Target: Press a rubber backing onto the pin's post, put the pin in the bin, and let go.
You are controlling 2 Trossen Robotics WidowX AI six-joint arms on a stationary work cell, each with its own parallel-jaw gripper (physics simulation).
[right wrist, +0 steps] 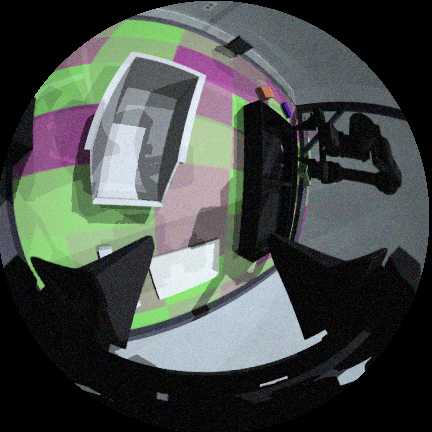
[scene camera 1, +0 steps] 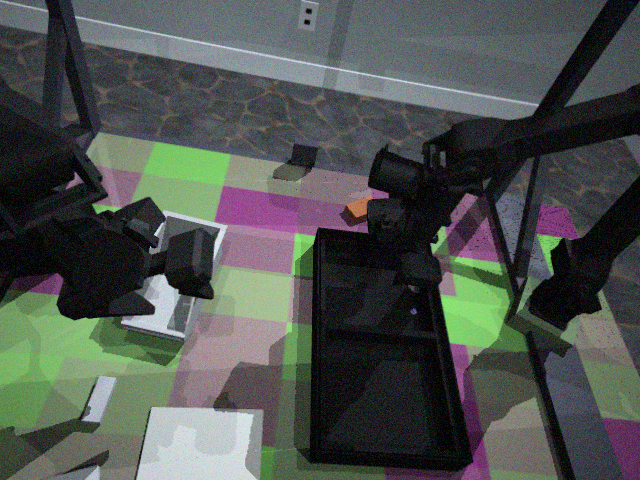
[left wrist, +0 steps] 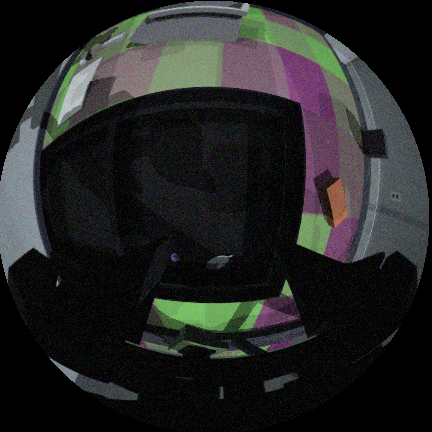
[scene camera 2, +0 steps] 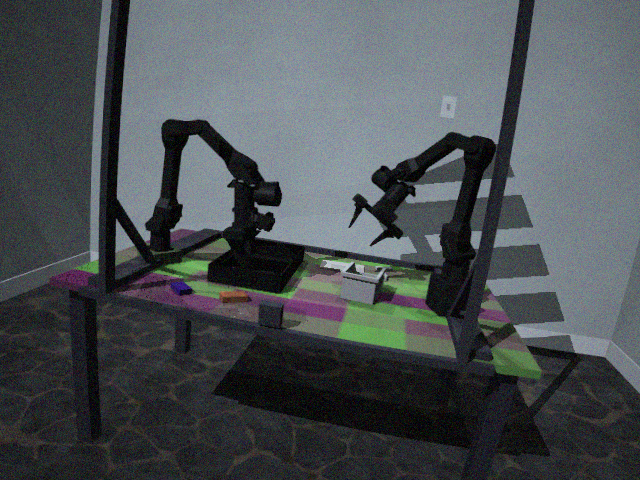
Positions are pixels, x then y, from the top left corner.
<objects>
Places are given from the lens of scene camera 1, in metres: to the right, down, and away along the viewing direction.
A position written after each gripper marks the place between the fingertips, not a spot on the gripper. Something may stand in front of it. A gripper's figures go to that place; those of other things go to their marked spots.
left gripper (scene camera 1: 393,263): 0.12, 0.04, 0.78
right gripper (scene camera 1: 182,303): -0.17, 0.08, 0.58
black two-compartment bin (scene camera 1: 384,391): 0.10, 0.23, 0.70
white bin (scene camera 1: 175,315): -0.22, 0.12, 0.72
</objects>
